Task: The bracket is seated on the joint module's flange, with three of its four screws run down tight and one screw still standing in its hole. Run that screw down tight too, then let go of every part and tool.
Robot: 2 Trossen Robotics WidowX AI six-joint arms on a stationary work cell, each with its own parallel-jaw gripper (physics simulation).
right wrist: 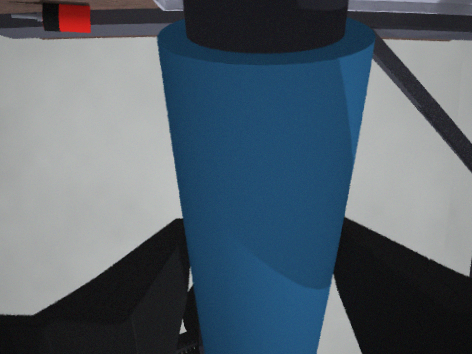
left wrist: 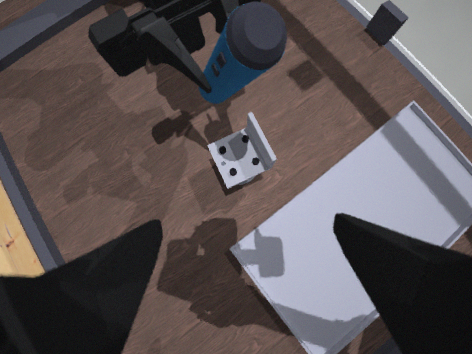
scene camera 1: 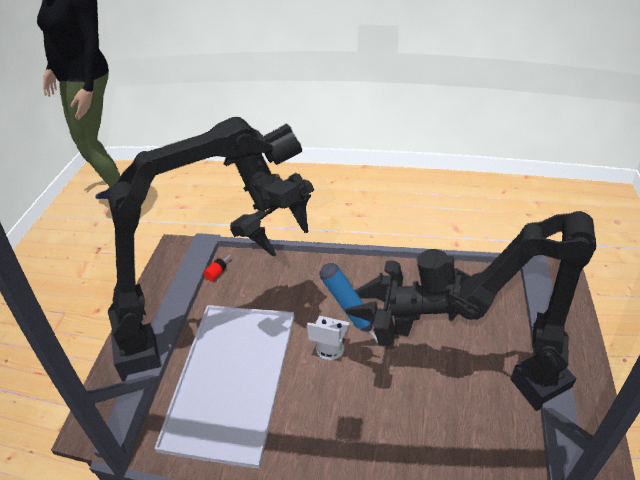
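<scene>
The white bracket point(scene camera 1: 324, 333) point(left wrist: 262, 138) sits on the round joint module point(scene camera 1: 329, 351) on the table. In the left wrist view, black screw heads show at its four holes, and I cannot see any clear height difference between them. My right gripper point(scene camera 1: 355, 301) point(right wrist: 259, 231) is shut on the blue power screwdriver point(scene camera 1: 341, 290) point(left wrist: 230, 62) point(right wrist: 260, 150). It holds the tool tilted beside the bracket, with the bit end down and to the right of the bracket in the scene view, apart from it. My left gripper point(scene camera 1: 290, 242) point(left wrist: 249, 225) is open and empty, high above the table behind the bracket.
A white tray point(scene camera 1: 227, 382) point(left wrist: 350, 200) lies left of the bracket in the scene view. A red and black screwdriver point(scene camera 1: 212, 271) point(right wrist: 75, 18) lies at the back left near the frame rail point(scene camera 1: 178, 299). A person point(scene camera 1: 77, 77) stands behind the cell at the left.
</scene>
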